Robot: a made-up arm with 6 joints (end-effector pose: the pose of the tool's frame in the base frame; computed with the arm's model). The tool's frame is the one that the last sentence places. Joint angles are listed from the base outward.
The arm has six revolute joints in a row. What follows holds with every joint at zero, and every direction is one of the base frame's. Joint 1 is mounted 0.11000 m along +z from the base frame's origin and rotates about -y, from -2.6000 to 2.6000 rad. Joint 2 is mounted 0.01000 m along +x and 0.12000 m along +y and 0.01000 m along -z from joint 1 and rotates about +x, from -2.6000 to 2.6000 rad. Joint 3 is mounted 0.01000 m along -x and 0.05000 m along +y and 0.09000 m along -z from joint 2 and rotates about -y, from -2.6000 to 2.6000 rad. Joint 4 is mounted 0.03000 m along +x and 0.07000 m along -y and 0.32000 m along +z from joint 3 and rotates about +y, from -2.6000 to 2.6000 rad. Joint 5 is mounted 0.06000 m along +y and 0.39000 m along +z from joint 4 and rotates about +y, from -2.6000 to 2.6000 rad. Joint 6 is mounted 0.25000 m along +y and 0.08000 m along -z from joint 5 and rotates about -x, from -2.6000 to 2.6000 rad. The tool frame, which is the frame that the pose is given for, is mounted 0.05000 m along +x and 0.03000 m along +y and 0.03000 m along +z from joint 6; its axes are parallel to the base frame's.
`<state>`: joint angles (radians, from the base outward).
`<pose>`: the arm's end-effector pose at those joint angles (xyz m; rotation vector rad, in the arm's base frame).
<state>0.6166 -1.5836 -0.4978 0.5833 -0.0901 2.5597</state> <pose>0.5367 0.3682 0.1293 2.1583 -1.4201 0.0584</pose>
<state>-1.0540 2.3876 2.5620 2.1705 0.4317 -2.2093</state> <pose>0.0255 -0.0221 0.4720 -1.5074 0.7398 0.8723</pose>
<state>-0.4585 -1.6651 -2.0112 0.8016 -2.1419 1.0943</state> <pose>0.2246 -0.6344 -0.3026 -2.7265 1.0281 0.3554</pose>
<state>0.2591 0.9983 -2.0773 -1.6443 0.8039 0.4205</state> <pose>0.3008 0.2868 0.4739 0.3847 0.7111 0.8578</pose>
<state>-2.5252 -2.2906 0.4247 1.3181 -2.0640 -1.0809</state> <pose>-0.5210 0.3047 0.4041 1.0908 1.9349 1.7782</pose>
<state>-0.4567 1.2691 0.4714 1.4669 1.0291 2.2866</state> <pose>0.2441 -0.2032 0.4328 -0.1543 -0.1580 2.1053</pose>
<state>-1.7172 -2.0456 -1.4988 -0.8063 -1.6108 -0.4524</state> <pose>-0.4685 0.1756 -0.4602 -0.2417 0.9195 1.8253</pose>
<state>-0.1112 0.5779 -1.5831 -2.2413 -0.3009 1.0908</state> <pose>0.2195 0.3027 0.4023 -0.5089 -0.5466 -0.6866</pose>
